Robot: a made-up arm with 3 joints. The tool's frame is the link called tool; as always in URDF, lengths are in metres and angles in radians. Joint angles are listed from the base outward.
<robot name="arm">
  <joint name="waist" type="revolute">
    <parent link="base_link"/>
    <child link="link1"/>
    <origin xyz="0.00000 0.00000 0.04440" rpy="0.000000 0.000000 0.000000"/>
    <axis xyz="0 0 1"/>
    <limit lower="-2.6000" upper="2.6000"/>
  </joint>
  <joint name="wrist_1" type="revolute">
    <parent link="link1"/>
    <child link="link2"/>
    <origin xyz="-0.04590 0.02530 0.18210" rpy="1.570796 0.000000 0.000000"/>
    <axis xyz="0 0 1"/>
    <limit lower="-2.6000" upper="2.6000"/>
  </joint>
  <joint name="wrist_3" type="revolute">
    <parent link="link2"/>
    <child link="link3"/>
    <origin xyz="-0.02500 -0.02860 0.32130" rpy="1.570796 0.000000 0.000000"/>
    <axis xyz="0 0 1"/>
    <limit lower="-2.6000" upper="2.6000"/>
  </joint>
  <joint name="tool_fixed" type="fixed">
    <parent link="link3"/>
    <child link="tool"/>
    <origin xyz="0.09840 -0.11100 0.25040" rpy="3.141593 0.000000 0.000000"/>
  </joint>
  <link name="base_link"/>
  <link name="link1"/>
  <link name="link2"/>
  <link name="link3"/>
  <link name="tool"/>
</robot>
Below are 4 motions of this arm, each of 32 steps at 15 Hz.
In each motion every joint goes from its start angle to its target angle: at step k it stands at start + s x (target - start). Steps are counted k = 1, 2, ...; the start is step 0. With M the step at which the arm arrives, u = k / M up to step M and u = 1 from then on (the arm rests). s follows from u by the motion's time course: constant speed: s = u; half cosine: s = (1 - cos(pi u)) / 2; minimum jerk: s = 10 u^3 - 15 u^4 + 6 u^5.
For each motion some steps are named. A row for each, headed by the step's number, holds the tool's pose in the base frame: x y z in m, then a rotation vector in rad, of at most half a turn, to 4 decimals.
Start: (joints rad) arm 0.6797 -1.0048 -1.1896
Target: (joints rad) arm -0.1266 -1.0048 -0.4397
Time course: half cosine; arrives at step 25
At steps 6, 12, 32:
6: -0.1869 -0.3068 0.1424 0.2866 1.0827 1.5032
12: -0.2458 -0.2322 0.1121 0.2801 1.0194 1.0384
32: -0.2896 -0.1181 0.0627 0.2818 0.9685 0.2862

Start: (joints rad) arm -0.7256 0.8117 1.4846
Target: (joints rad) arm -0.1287 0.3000 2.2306
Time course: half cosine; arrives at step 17
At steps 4, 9, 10, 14, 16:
4: -0.0747 -0.4396 0.0789 0.4126 -0.8181 -2.1057
9: -0.0379 -0.4447 0.0111 0.4521 -0.4890 -2.2259
10: -0.0323 -0.4445 -0.0013 0.4407 -0.4220 -2.2499
14: -0.0202 -0.4432 -0.0332 0.3618 -0.2319 -2.3206
16: -0.0184 -0.4431 -0.0387 0.3353 -0.1944 -2.3356

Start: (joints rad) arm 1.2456 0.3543 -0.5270
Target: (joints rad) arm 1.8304 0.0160 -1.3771
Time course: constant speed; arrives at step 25
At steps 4, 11, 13, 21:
4: 0.1489 -0.0130 -0.0447 0.1182 -0.3363 1.9848
11: 0.1470 -0.0489 -0.0570 0.0784 -0.2526 2.3935
13: 0.1508 -0.0594 -0.0589 0.0675 -0.2260 2.5103
21: 0.1852 -0.0950 -0.0587 0.0257 -0.1015 2.9762

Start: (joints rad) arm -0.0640 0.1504 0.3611
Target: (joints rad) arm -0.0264 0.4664 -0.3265
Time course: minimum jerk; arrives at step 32
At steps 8, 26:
8: 0.0910 -0.2236 -0.0294 0.0211 -0.1828 -0.3490
26: 0.1045 -0.1643 -0.0084 -0.0723 -0.4465 0.2602

